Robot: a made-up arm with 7 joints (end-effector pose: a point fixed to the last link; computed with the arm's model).
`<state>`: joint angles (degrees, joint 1 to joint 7).
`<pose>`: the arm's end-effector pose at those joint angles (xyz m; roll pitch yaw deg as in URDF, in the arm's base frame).
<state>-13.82 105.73 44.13 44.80 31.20 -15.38 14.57</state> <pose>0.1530 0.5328 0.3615 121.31 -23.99 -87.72</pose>
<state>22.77 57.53 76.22 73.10 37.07 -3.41 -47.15</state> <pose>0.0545 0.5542 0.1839 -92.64 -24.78 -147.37</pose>
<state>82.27 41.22 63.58 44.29 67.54 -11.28 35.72</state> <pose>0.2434 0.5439 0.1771 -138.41 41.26 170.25</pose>
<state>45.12 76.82 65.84 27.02 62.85 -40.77 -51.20</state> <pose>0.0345 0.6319 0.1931 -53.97 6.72 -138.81</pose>
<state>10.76 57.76 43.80 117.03 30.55 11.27 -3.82</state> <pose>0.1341 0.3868 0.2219 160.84 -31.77 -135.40</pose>
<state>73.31 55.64 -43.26 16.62 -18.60 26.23 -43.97</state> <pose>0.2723 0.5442 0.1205 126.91 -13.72 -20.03</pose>
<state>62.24 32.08 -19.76 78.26 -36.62 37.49 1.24</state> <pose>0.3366 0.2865 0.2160 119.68 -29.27 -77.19</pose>
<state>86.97 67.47 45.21 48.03 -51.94 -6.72 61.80</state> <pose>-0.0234 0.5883 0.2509 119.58 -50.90 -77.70</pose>
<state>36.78 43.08 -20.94 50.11 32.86 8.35 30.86</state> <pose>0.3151 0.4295 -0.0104 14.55 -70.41 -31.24</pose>
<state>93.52 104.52 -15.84 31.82 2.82 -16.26 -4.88</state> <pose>-0.1503 0.5882 0.2473 171.29 -42.30 -67.93</pose>
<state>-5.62 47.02 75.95 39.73 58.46 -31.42 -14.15</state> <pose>0.0283 0.5709 -0.0562 -100.46 -42.08 -149.65</pose>
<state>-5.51 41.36 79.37 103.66 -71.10 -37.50 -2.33</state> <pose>0.0135 0.4583 0.1505 137.24 29.53 -48.84</pose>
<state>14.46 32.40 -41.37 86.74 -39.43 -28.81 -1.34</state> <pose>0.2675 0.2139 -0.0850 88.54 -19.58 -149.20</pose>
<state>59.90 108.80 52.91 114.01 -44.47 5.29 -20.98</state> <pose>-0.1666 0.2493 0.3688 -118.60 0.79 -27.50</pose>
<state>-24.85 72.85 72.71 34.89 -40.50 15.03 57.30</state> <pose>0.0184 0.6178 0.1732 41.07 -9.78 -2.43</pose>
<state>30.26 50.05 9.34 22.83 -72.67 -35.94 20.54</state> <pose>0.2077 0.5518 -0.0049 45.20 5.34 -78.80</pose>
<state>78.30 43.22 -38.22 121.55 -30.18 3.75 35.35</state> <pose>0.1720 0.2021 0.2990 108.83 31.02 -132.12</pose>
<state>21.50 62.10 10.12 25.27 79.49 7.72 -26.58</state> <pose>0.1618 0.5718 0.0081 -33.06 -54.91 118.31</pose>
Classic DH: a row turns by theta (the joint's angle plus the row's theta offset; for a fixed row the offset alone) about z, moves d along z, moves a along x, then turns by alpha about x. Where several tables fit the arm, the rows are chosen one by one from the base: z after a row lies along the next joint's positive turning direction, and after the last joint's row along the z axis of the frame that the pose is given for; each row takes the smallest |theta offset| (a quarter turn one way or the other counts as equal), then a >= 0, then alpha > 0; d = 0 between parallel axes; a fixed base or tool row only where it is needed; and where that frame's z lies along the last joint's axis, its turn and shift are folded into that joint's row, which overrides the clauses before.
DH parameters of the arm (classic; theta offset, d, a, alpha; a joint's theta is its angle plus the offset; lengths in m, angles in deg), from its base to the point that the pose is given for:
base (fixed): 0 0.141 -0.003 90
joint 1: 90 -0.141 0.007 90
joint 2: -90 0.015 0.022 -90
joint 3: 90 -0.267 0.003 -90
joint 4: 0 -0.012 -0.003 90
joint 5: 0 -0.232 0.013 90
joint 6: -90 0.017 0.015 -90
joint 7: 90 0.006 0.003 -90
tool (fixed): 90 0.027 0 0

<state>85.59 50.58 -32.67 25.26 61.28 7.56 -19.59</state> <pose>0.3134 0.4906 0.2008 -96.29 -65.31 146.15</pose>
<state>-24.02 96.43 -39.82 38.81 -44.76 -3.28 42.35</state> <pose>0.1517 0.5770 0.0949 -65.48 54.94 -137.47</pose>
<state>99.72 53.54 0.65 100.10 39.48 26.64 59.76</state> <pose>0.0588 0.3844 0.3977 116.81 -8.96 -164.16</pose>
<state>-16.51 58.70 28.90 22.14 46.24 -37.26 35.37</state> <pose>-0.0092 0.5929 -0.0622 82.18 -66.25 -53.63</pose>
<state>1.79 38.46 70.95 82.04 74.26 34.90 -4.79</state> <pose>0.0801 0.5084 0.0483 -97.39 -37.19 135.72</pose>
